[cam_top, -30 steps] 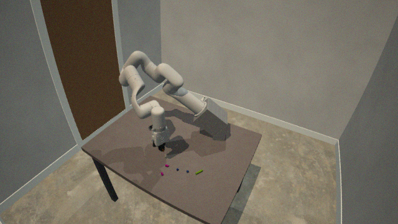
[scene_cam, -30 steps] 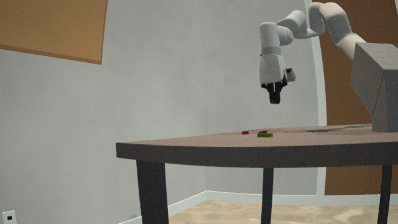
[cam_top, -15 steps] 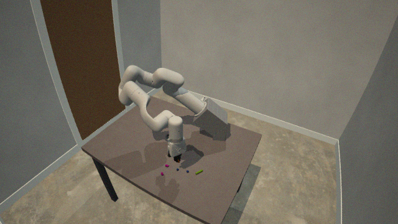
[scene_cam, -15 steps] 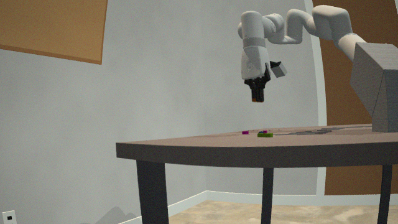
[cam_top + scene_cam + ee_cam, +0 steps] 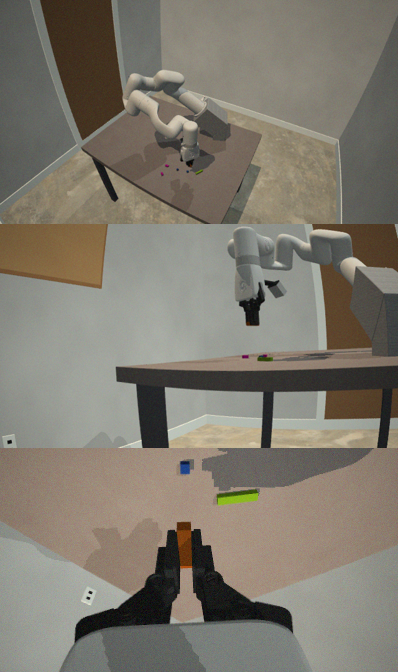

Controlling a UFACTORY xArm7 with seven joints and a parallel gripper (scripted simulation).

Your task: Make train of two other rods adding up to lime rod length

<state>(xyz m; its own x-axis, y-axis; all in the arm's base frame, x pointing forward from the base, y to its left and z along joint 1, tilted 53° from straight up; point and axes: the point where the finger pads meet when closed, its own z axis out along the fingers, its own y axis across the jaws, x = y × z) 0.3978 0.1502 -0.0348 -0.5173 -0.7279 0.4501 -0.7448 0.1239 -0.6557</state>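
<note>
Right now the lime rod is 12 cm below my hand, 5 cm behind it and 4 cm to the left of it. Round my hand: orange rod 2 cm below.
</note>
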